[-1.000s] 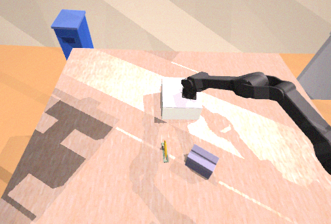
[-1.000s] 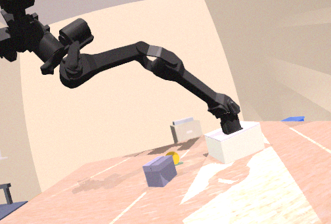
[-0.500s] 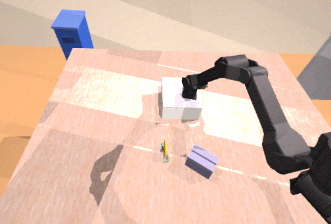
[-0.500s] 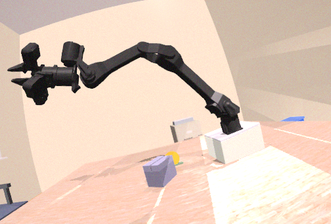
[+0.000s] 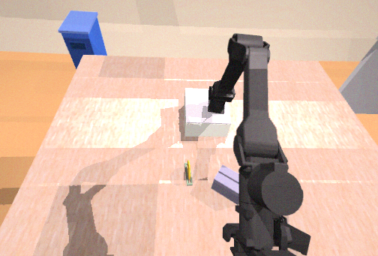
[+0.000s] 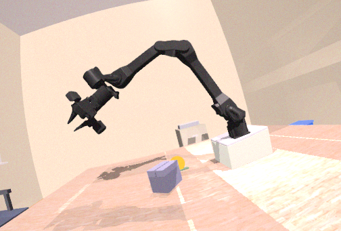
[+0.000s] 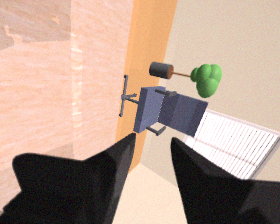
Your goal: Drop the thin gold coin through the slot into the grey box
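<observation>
Right now the gold coin is 340 mm behind my gripper tip, 240 mm below it and 130 mm to the right of it.
</observation>
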